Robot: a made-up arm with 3 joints.
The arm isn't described. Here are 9 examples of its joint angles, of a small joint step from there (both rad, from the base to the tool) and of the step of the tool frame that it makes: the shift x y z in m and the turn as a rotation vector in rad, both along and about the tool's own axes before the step.
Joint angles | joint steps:
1: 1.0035 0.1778 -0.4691 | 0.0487 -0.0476 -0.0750
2: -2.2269 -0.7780 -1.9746 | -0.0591 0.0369 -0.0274
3: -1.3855 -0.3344 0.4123 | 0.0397 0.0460 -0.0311
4: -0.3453 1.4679 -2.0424 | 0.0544 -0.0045 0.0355
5: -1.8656 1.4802 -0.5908 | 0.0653 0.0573 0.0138
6: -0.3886 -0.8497 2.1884 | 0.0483 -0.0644 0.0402
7: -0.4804 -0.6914 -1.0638 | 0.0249 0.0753 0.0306
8: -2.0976 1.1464 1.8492 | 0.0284 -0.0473 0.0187
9: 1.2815 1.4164 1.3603 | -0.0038 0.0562 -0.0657
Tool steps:
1: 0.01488 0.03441 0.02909 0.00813 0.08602 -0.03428
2: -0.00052 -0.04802 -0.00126 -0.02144 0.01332 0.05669
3: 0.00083 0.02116 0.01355 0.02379 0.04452 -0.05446
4: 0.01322 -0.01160 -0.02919 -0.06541 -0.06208 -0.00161
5: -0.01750 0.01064 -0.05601 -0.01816 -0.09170 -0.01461
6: 0.02492 0.00338 -0.04199 0.03506 -0.05579 0.04098
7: -0.00235 -0.00480 -0.02379 0.04236 -0.06177 0.00019
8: 0.01643 -0.00437 -0.00787 -0.01496 -0.05748 0.03401
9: -0.01480 0.01192 0.01930 0.03865 0.06950 -0.04969
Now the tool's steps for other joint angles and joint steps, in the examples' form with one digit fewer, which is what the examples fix.
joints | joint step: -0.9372 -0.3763 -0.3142 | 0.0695 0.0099 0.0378
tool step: 0.0153 0.0328 0.0156 -0.0275 0.0124 -0.0583
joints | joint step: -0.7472 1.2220 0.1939 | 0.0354 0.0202 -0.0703
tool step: -0.0124 0.0210 0.0014 0.0315 0.0225 -0.0254
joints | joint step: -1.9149 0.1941 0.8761 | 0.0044 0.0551 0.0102
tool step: -0.0149 0.0159 0.0022 -0.0109 0.0029 -0.0539
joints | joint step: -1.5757 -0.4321 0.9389 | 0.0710 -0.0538 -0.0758
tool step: 0.0476 -0.0101 0.0278 0.0420 0.1092 0.0653
